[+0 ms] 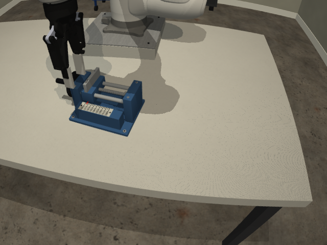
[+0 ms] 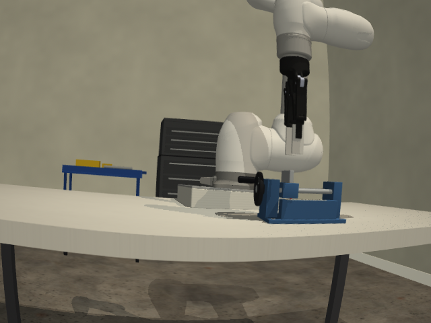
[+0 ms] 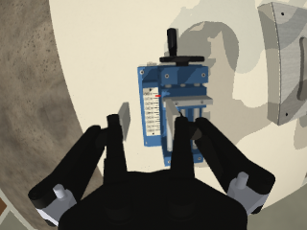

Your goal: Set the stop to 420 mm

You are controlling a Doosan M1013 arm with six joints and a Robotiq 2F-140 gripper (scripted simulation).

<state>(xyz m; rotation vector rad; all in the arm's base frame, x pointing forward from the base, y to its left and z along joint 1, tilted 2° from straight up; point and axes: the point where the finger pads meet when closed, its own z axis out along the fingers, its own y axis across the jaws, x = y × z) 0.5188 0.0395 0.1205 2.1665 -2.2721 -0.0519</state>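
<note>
Right now my hand is 6 cm past the black handwheel, 8 cm to the left of it and 10 cm above it. Also, from my hand: stop block: 6 cm behind, 1 cm to the left, 10 cm below.
</note>
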